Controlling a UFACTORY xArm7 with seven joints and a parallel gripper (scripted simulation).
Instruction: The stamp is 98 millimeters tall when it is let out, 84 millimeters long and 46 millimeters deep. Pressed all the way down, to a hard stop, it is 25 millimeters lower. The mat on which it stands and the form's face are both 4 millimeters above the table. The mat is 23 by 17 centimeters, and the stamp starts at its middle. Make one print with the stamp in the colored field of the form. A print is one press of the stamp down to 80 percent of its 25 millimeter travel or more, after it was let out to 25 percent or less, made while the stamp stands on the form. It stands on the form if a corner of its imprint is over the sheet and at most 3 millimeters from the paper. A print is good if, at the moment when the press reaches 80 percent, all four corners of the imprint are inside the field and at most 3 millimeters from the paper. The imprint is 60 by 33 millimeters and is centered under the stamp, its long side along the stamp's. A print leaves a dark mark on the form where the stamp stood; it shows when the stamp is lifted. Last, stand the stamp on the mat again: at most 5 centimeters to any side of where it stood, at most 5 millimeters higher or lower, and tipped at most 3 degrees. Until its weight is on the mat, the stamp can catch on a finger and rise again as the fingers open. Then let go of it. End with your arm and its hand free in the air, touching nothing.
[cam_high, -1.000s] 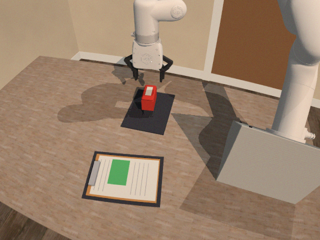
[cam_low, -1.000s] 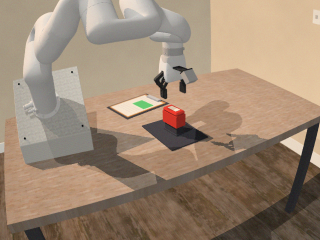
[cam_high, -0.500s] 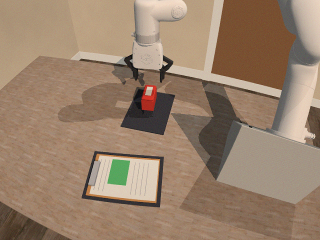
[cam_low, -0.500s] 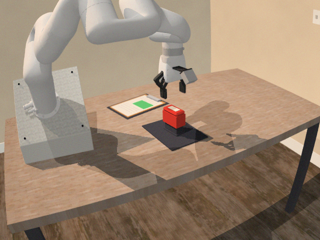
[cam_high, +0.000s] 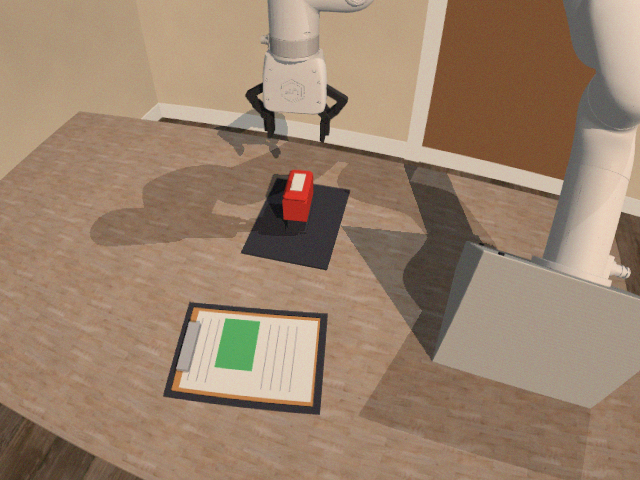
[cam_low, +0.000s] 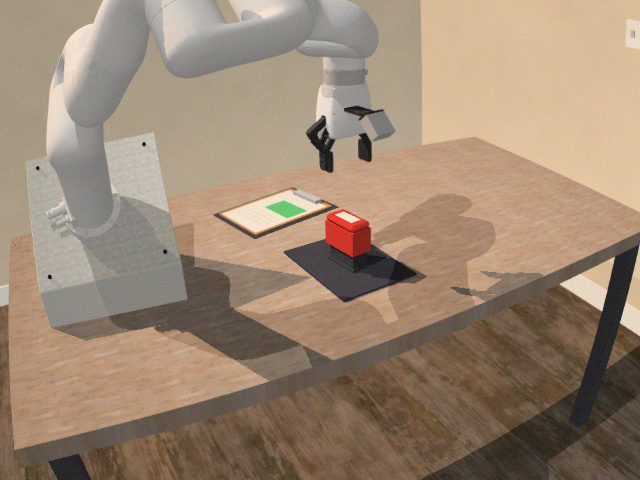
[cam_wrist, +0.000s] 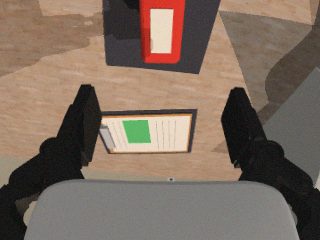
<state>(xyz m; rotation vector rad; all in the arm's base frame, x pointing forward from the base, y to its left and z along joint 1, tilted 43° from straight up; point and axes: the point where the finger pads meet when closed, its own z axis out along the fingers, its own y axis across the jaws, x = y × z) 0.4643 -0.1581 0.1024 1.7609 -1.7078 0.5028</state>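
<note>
Right now my hand is 17 cm above the red stamp. Also, from my hand: form (32 cm to the left, 21 cm below, 2 cm ahead); then mat (22 cm below).
</note>
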